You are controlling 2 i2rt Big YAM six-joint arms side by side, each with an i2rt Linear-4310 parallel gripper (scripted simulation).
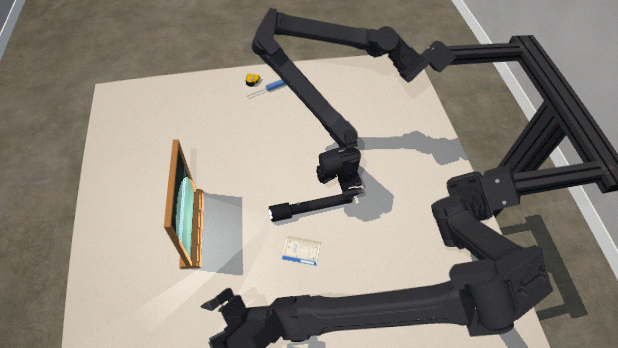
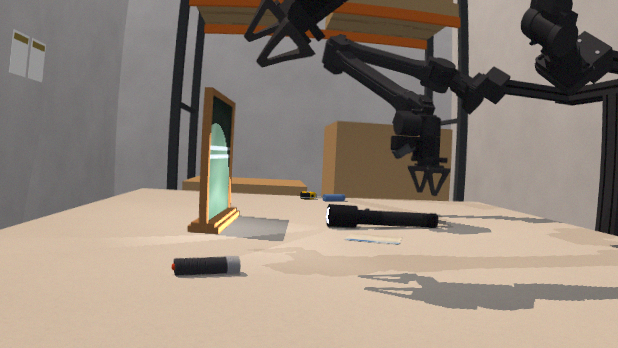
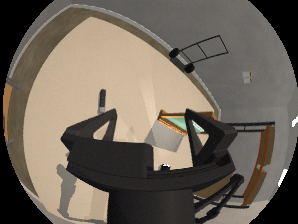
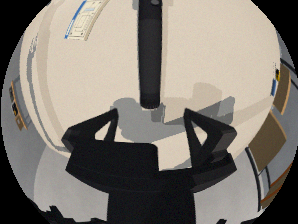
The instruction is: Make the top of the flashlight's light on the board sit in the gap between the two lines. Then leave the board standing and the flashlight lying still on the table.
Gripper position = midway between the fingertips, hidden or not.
Observation:
In view: my left gripper [image 2: 252, 51], my right gripper [image 2: 426, 194], a wood-framed board [image 2: 218, 132], a blue-edged card [image 1: 299, 250] and a black cylinder [image 2: 229, 264].
The wood-framed board shows as well in image 1 [image 1: 183, 221]. My left gripper is seen too in image 3 [image 3: 150, 112]. My right gripper also shows in image 4 [image 4: 150, 112]. Image 4 misses the wood-framed board: it is out of frame. Image 3 misses the blue-edged card, which is hidden by my left gripper.

